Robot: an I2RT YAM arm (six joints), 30 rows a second.
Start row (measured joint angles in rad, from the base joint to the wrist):
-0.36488 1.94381 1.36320 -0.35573 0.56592 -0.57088
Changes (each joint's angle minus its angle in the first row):
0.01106 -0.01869 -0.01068 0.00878 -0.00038 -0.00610
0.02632 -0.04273 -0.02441 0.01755 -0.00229 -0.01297
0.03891 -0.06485 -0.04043 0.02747 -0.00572 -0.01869
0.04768 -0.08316 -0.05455 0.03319 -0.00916 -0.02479
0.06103 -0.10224 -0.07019 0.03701 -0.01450 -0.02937
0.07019 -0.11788 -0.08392 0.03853 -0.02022 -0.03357
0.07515 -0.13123 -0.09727 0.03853 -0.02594 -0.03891
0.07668 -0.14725 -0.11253 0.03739 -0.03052 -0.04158
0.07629 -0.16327 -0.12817 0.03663 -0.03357 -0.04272
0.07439 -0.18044 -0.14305 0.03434 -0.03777 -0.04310
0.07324 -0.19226 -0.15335 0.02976 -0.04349 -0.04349
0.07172 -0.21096 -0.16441 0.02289 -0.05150 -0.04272
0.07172 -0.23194 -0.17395 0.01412 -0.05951 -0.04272
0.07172 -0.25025 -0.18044 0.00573 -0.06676 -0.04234
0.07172 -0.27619 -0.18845 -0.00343 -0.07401 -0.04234
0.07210 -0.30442 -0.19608 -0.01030 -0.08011 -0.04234
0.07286 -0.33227 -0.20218 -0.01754 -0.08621 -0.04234
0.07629 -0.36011 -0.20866 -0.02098 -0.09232 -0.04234
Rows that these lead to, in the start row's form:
-0.35382 1.92512 1.35252 -0.34695 0.56554 -0.57698
-0.33856 1.90108 1.33879 -0.33818 0.56363 -0.58385
-0.32597 1.87896 1.32277 -0.32826 0.56020 -0.58957
-0.31720 1.86065 1.30865 -0.32254 0.55676 -0.59567
-0.30385 1.84157 1.29301 -0.31872 0.55142 -0.60025
-0.29469 1.82593 1.27928 -0.31720 0.54570 -0.60445
-0.28973 1.81258 1.26593 -0.31720 0.53998 -0.60979
-0.28820 1.79656 1.25067 -0.31834 0.53540 -0.61246
-0.28859 1.78054 1.23503 -0.31910 0.53235 -0.61360
-0.29049 1.76337 1.22015 -0.32139 0.52815 -0.61398
-0.29164 1.75155 1.20985 -0.32597 0.52243 -0.61437
-0.29316 1.73285 1.19879 -0.33284 0.51442 -0.61360
-0.29316 1.71187 1.18925 -0.34161 0.50641 -0.61360
-0.29316 1.69356 1.18276 -0.35000 0.49916 -0.61322
-0.29316 1.66762 1.17475 -0.35916 0.49191 -0.61322
-0.29278 1.63939 1.16712 -0.36603 0.48581 -0.61322
-0.29202 1.61154 1.16102 -0.37327 0.47971 -0.61322
-0.28859 1.58370 1.15454 -0.37671 0.47360 -0.61322

